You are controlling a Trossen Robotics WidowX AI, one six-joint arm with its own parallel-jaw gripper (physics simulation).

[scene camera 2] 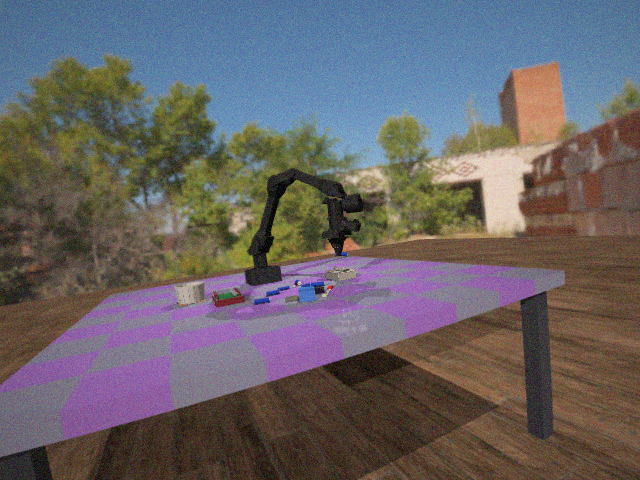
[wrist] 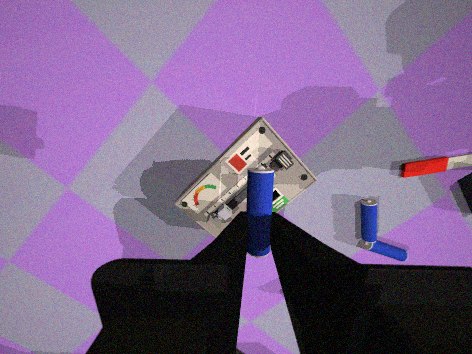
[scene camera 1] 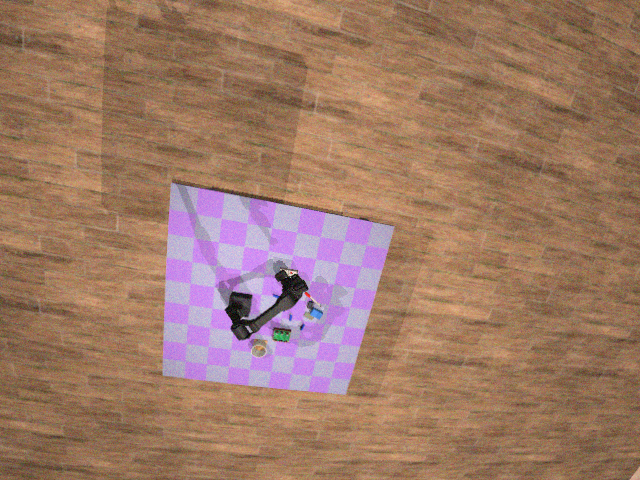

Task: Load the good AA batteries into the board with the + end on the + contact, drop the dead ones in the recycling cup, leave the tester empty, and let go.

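Places are measured from the arm's base along level axes (x left, y back, z up), in centimetres.
Where they show: gripper, between the fingertips: [scene camera 2: 339,255] [wrist: 257,218] [scene camera 1: 289,279]; arm's base, origin of its link: [scene camera 2: 261,267] [scene camera 1: 237,306].
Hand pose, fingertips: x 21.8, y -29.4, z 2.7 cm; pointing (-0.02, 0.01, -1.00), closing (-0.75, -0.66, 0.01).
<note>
Each offset is from my fingertips to the centre of the thing.
My gripper [wrist: 257,218] [scene camera 2: 338,252] is shut on a blue battery @[dx +0.6, dy -0.7, dz +0.6 cm] [wrist: 260,192] [scene camera 2: 344,254], held above the table. In the wrist view the battery overlaps the pale tester @[dx -0.1, dy +0.9, dz -6.4 cm] [wrist: 296,175] [scene camera 2: 341,274] [scene camera 1: 290,271] and hides part of its slot. Two loose blue batteries @[dx -13.1, dy -5.2, dz -7.8 cm] [wrist: 369,220] @[dx -17.7, dy -4.1, dz -7.8 cm] [wrist: 391,250] lie touching or nearly touching to the right. Other blue batteries @[dx -35.8, dy -12.3, dz -7.8 cm] [scene camera 2: 262,300] @[dx -29.3, dy -3.7, dz -7.8 cm] [scene camera 2: 273,292] lie nearer the board @[dx -43.0, dy +0.7, dz -6.7 cm] [scene camera 1: 281,335] [scene camera 2: 228,297], which is green and red; its bays are too small to read. The whitish recycling cup @[dx -52.8, dy +14.3, dz -7.0 cm] [scene camera 2: 189,293] [scene camera 1: 258,356] stands beside the board.
A blue block @[dx -24.5, dy -19.9, dz -7.0 cm] [scene camera 2: 307,293] [scene camera 1: 316,313] and an olive block @[dx -27.7, dy -15.4, dz -8.4 cm] [scene camera 2: 292,299] stand near the loose batteries. A red and white tool @[dx -15.7, dy -16.6, dz -8.1 cm] [wrist: 425,167] [scene camera 1: 311,298] lies right of the tester in the wrist view. The black arm base [scene camera 2: 263,275] stands behind the board.
</note>
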